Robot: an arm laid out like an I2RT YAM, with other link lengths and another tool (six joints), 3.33 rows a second.
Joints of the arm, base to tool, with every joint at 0 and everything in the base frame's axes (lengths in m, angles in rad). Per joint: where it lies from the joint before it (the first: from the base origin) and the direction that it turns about. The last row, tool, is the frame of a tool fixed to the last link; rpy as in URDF.
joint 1: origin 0 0 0.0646 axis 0 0 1
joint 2: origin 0.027 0.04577 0.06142 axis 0 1 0
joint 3: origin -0.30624 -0.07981 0 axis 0 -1 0
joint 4: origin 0.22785 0.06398 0.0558 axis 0 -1 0
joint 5: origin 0.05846 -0.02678 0.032 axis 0 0 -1
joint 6: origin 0.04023 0 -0.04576 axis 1 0 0
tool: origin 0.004 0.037 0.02 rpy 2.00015 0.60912 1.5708
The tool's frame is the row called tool.
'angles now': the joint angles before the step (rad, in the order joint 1, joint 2, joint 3, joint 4, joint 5, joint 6). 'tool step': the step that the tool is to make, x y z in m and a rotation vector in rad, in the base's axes. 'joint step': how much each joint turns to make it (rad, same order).
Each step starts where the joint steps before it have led.
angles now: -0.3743 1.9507 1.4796 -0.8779 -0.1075 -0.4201
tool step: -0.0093 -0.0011 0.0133 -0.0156 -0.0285 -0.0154
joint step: -0.0114 -0.0483 -0.0138 -0.0020 0.0048 0.0030
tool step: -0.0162 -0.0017 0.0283 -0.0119 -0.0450 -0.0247
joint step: -0.0221 -0.0789 0.0086 -0.0409 -0.0054 0.0043
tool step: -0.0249 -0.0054 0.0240 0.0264 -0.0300 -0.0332
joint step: -0.0490 -0.0829 -0.0118 -0.0555 -0.0396 -0.0040
